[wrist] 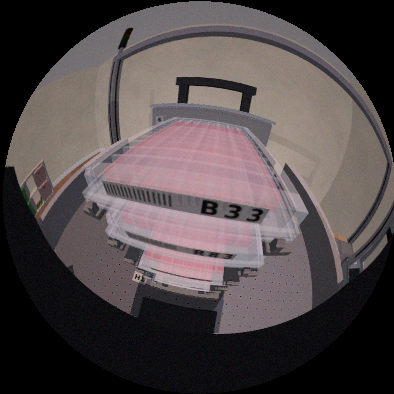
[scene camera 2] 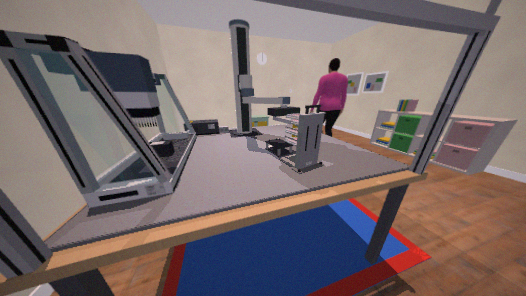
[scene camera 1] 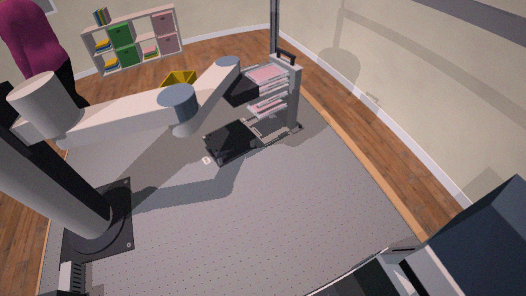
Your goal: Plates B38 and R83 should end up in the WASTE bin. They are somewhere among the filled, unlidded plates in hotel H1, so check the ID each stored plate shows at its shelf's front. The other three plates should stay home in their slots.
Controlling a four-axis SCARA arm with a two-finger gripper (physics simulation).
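Where they show: gripper, fingertip midpoint: (wrist: 203,152) (scene camera 1: 272,75); arm's base, origin of the base link: (scene camera 2: 244,133) (scene camera 1: 98,221).
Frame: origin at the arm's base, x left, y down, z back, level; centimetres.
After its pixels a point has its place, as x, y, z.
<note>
Hotel H1 (scene camera 1: 294,95) @(11.6, -19.0, -82.5) (scene camera 2: 308,140) @(16.9, -16.7, -83.8) (wrist: 261,128) @(12.6, -28.2, -81.8) holds stacked pink-filled plates. The top plate shows B33 (wrist: 190,157) @(15.9, -27.8, -70.0) at its front in the wrist view. Plate R83 (wrist: 215,254) @(13.8, -24.7, -68.5) is on the shelf below it. Another pink plate (wrist: 185,267) @(15.3, -19.4, -68.9) shows lower down, its ID unreadable; B38 cannot be read anywhere. My gripper (scene camera 1: 267,81) @(17.4, -25.3, -76.5) (scene camera 2: 291,118) (wrist: 203,152) @(17.4, -25.3, -76.5) is open and empty at the hotel's upper shelves, its fingers on both sides of plate B33 in the wrist view. Contact is not visible. The yellow WASTE bin (scene camera 1: 177,78) @(47.3, -17.8, -44.2) is partly hidden behind the arm.
A black stand (scene camera 1: 230,142) @(9.9, -7.3, -57.0) (scene camera 2: 277,145) @(9.3, -7.9, -63.3) is on the table in front of the hotel, below the gripper. The hotel's black handle (scene camera 1: 286,56) @(16.7, -32.4, -81.7) (wrist: 216,84) @(18.4, -32.5, -81.4) rises above its top. A large framed instrument (scene camera 2: 125,125) @(-52.6, -29.1, -85.0) stands at the table's other end. A person (scene camera 1: 37,42) (scene camera 2: 331,92) stands beyond the table.
</note>
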